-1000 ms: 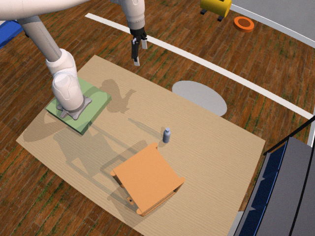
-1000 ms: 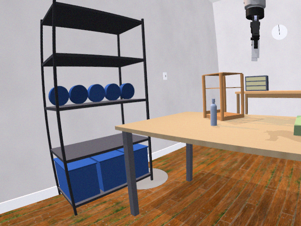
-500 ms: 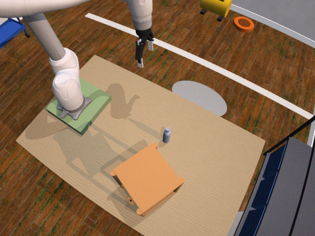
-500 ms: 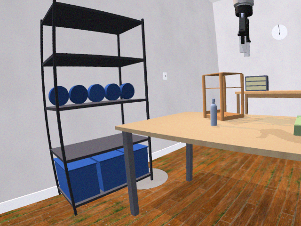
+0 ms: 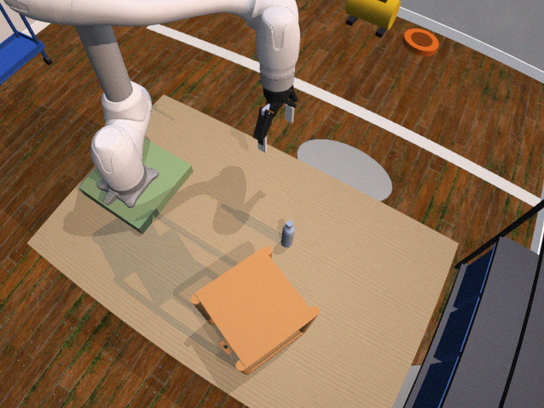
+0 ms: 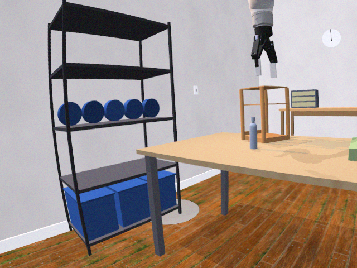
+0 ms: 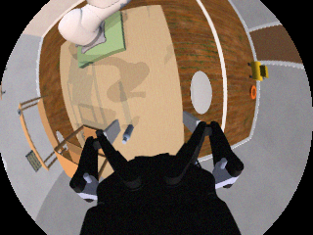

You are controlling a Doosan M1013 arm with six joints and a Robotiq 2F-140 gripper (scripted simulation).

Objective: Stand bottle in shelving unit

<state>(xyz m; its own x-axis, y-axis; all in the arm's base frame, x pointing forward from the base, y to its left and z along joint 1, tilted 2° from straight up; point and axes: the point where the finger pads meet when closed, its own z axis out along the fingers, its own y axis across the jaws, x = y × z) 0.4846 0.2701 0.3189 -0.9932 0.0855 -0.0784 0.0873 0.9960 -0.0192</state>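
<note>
My hand is 15 cm short of the grey-blue bottle, 17 cm to the left of it and 25 cm above it. The rest, counted from my hand: wooden shelving unit 21 cm ahead, 48 cm to the right, 19 cm below.
</note>
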